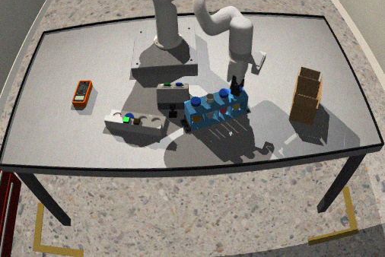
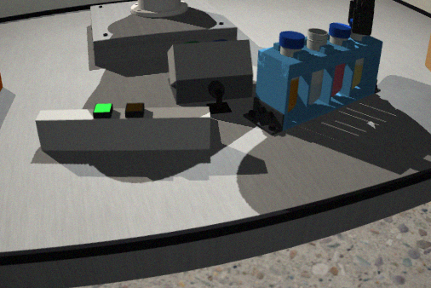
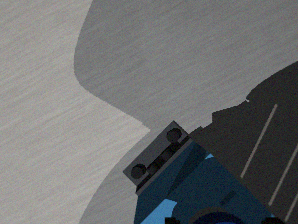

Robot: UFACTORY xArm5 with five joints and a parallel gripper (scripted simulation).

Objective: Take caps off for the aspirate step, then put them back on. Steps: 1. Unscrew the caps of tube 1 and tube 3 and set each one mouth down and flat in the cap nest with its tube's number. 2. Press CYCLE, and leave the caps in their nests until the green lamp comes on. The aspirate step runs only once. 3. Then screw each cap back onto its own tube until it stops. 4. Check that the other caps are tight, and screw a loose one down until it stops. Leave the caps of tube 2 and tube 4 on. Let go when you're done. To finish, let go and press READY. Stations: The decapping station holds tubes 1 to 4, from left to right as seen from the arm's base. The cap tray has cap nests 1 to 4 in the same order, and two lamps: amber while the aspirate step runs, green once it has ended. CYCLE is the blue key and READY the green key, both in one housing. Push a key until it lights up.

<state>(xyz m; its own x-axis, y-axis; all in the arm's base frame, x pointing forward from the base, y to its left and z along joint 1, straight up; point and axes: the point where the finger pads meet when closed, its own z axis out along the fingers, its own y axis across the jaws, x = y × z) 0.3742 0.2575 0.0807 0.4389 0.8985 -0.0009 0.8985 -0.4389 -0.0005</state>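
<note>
Now: hand 2 cm short of the blue cap, 5 cm to the left of it and 2 cm above it. Round my hand: blue key: 8 cm behind, 21 cm to the right, 6 cm below; then green key: 8 cm behind, 25 cm to the right, 6 cm below; then grey key housing: 6 cm behind, 23 cm to the right, 8 cm below.
</note>
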